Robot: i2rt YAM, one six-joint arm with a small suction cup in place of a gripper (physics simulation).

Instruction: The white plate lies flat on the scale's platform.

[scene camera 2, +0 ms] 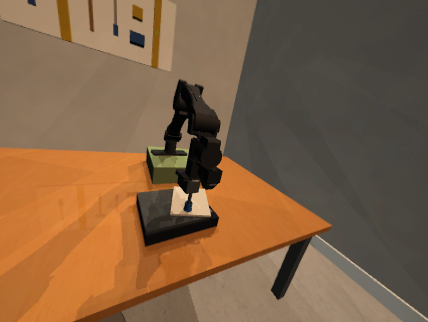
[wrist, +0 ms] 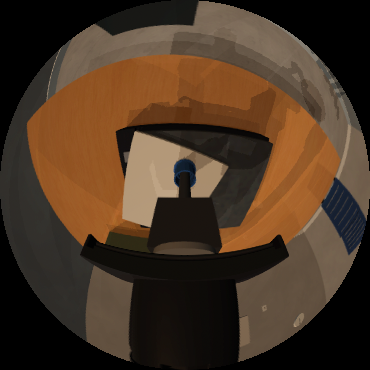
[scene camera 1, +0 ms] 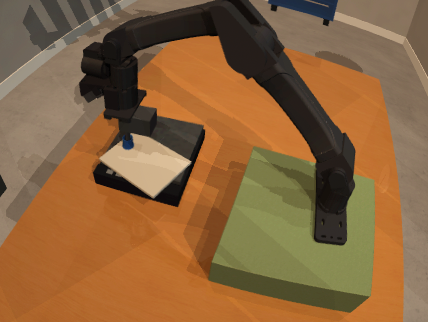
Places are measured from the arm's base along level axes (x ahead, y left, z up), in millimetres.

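Where they show: hand, tool point: [scene camera 2: 187, 211] [wrist: 184, 165] [scene camera 1: 128, 148]; arm's base, link origin: [scene camera 2: 169, 153] [scene camera 1: 330, 204].
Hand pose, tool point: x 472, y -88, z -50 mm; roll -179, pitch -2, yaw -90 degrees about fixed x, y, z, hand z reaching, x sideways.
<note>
Each offset is from my tool point to the top centre of the thing. Level surfaces: height alone.
The white square plate @(52 mm back, 34 mm left, 11 mm up) [scene camera 1: 146, 165] [scene camera 2: 191, 203] [wrist: 151, 179] lies low over the black scale @(51 mm back, 18 mm right, 4 mm up) [scene camera 1: 179, 137] [scene camera 2: 162, 222] [wrist: 241, 162], covering its front part with the display side. It sits turned at an angle to the scale, and one corner reaches past the scale's edge. My blue suction cup [scene camera 1: 128, 142] [scene camera 2: 188, 206] [wrist: 184, 169] presses on the plate near its far corner and holds it. I cannot tell whether the plate touches the platform.
The scale stands on the orange table @(41 mm down) [scene camera 1: 103, 259] [scene camera 2: 68, 207]. The arm's base is bolted to a green block [scene camera 1: 276, 242] [scene camera 2: 162, 169] to the right of the scale. The table's edge runs close behind the scale in the first scene view.
</note>
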